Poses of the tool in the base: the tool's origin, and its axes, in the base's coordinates. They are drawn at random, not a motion.
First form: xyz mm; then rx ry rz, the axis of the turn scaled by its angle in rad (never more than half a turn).
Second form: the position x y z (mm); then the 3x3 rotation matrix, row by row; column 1 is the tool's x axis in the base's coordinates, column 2 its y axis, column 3 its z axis. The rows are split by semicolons. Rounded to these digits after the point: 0 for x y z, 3 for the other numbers.
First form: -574, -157, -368, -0.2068, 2.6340, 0.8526
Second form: -574, -157, -368; -0.923, -0.246, 0.295; -0.027, 0.807, 0.590; -0.383, 0.537, -0.752
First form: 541, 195, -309, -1.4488, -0.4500, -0.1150
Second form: 541, 195, -309; 0.911, 0.343, -0.227; 0.192, 0.133, 0.972; 0.364, -0.930, 0.055
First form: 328, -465, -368, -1.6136, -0.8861, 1.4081
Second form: 328, -465, -368; 0.135, 0.001, -0.991; 0.893, -0.434, 0.121; -0.430, -0.901, -0.059
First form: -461, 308, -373, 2.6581, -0.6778, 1.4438
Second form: -461, 308, -373; 0.471, -0.394, 0.789; -0.355, -0.904, -0.239; 0.808, -0.168, -0.565
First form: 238, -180, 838, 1.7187, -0.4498, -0.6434
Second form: 238, -180, 838; 0.773, 0.039, -0.633; -0.608, -0.239, -0.757; -0.181, 0.970, -0.161
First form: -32, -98, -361, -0.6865, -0.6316, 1.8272
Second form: -32, -98, -361; -0.299, -0.639, -0.709; 0.940, -0.324, -0.104; -0.163, -0.698, 0.698
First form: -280, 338, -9, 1.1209, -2.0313, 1.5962
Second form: -280, 338, -9; -0.639, -0.740, 0.209; -0.378, 0.066, -0.924; 0.670, -0.669, -0.322
